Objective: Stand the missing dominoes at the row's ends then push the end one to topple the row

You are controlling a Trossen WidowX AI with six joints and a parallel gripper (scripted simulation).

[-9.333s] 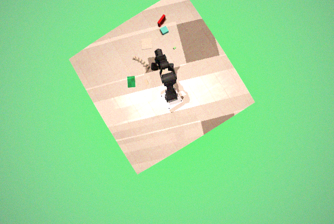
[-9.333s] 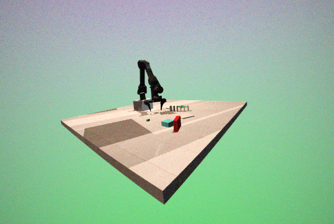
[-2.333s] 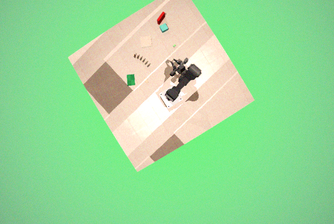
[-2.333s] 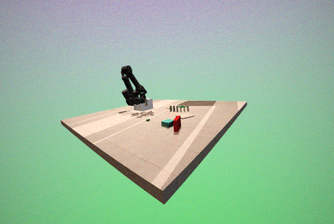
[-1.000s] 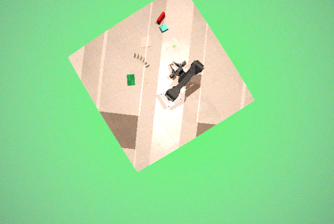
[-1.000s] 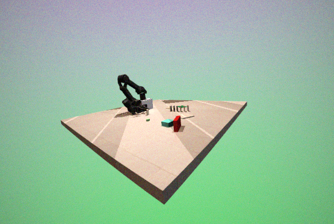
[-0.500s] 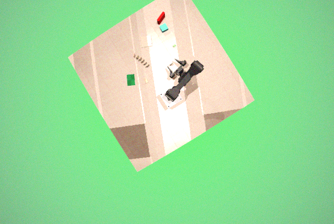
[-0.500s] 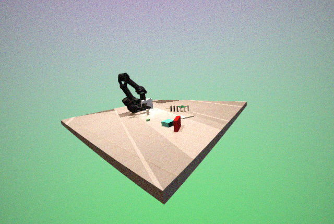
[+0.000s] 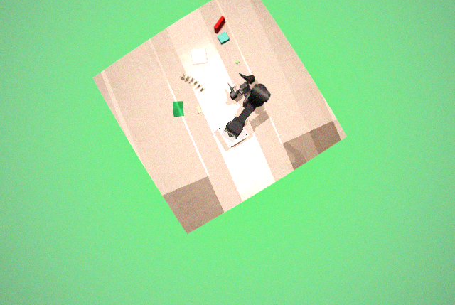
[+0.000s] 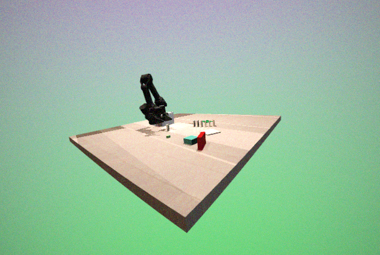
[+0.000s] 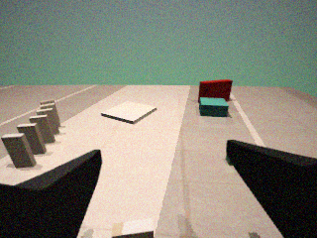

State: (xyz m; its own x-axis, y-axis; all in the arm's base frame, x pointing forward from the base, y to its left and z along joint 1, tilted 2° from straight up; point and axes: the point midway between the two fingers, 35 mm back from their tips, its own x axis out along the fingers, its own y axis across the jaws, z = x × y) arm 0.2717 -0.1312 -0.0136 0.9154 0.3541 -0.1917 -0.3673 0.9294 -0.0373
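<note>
The tiny green piece is 12 cm ahead of my gripper tip, 7 cm to the right of it and 8 cm below it. The rest, counted from my gripper tip: flat green patch 4 cm behind, 41 cm to the left, 9 cm below; teal block 30 cm ahead, 4 cm to the right, 7 cm below; red block 39 cm ahead, 5 cm to the right, 6 cm below.
</note>
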